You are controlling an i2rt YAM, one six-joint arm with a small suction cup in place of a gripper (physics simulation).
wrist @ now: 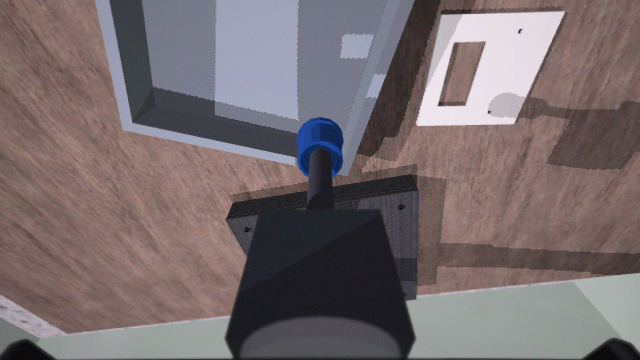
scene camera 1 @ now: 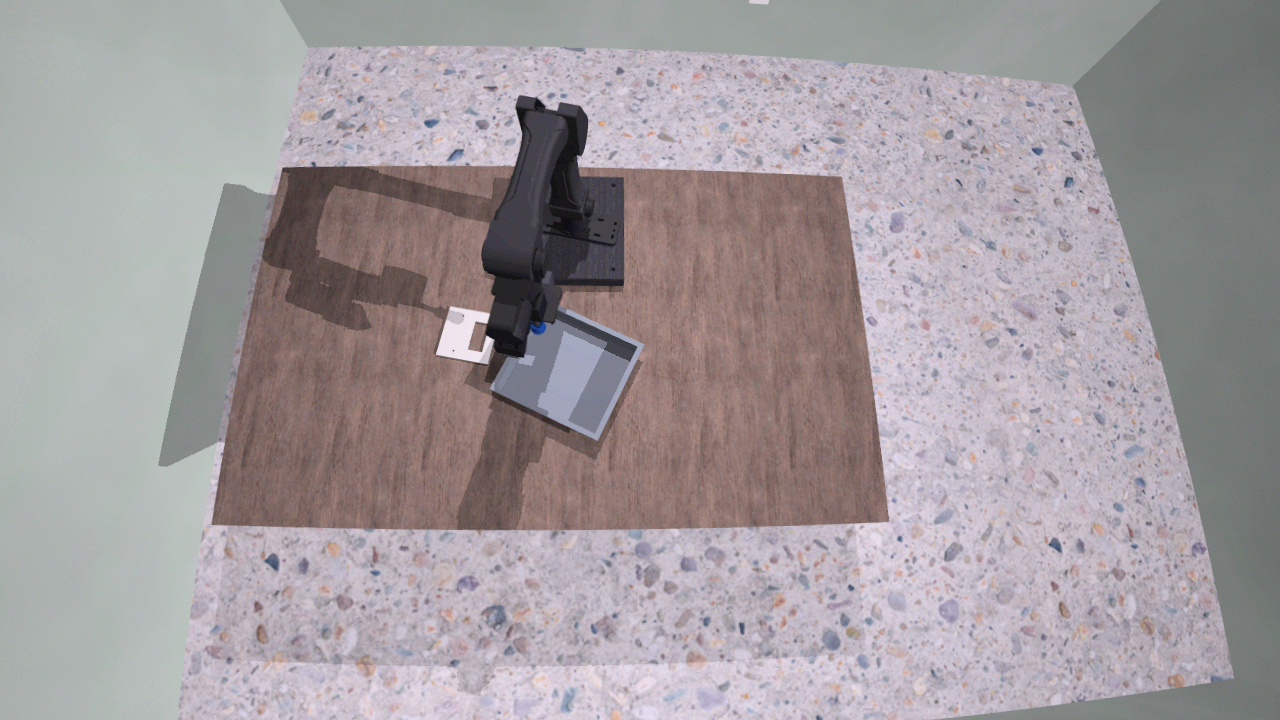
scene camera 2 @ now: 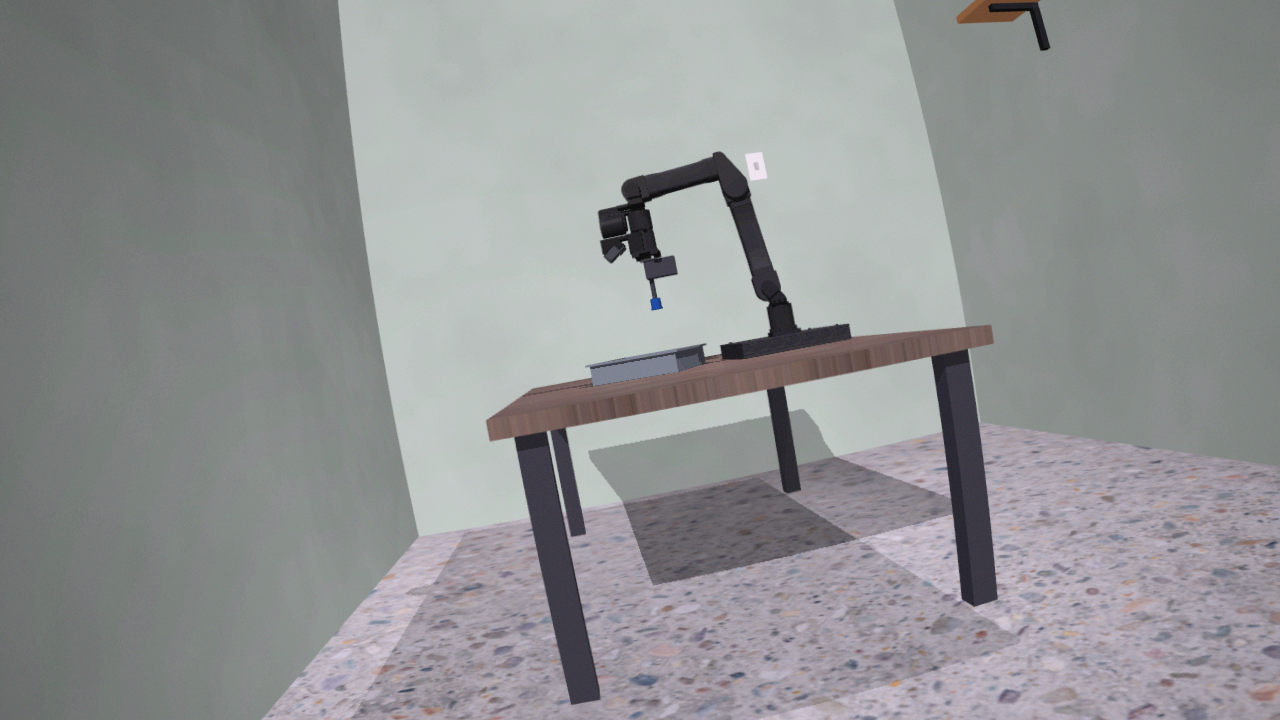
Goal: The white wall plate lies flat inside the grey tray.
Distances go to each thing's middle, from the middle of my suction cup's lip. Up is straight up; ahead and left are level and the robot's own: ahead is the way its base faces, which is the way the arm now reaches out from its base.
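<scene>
Grey tray point(scene camera 1: 573, 373): 40 mm ahead of my suction cup, 60 mm to the left of it, 140 mm below it. White wall plate point(scene camera 1: 457, 332): 160 mm below my suction cup, 180 mm to the right of it. Nearest to my suction cup of the things named here, going by their middles: grey tray.
</scene>
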